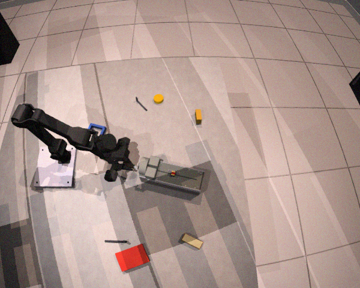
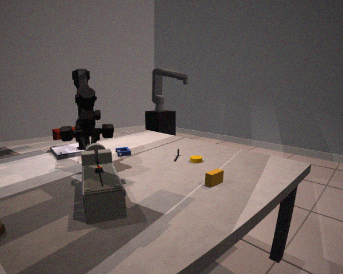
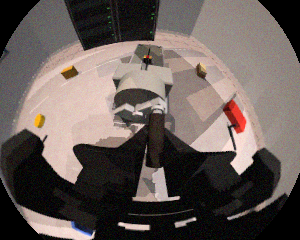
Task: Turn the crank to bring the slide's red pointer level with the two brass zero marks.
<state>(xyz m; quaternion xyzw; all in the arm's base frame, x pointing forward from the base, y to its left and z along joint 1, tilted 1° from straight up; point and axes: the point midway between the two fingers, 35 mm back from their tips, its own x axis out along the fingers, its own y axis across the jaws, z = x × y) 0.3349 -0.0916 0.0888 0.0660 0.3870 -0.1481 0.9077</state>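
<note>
Right now the dark crank handle is 20 mm behind my gripper tip, 20 mm above it and 10 mm to the left of it. Also, from my gripper tip: blue block 240 mm to the left, 200 mm behind, 80 mm below; then red plate 370 mm to the right, 70 mm below, 30 mm behind; then red pointer 170 mm ahead, 30 mm to the right, 10 mm below.
</note>
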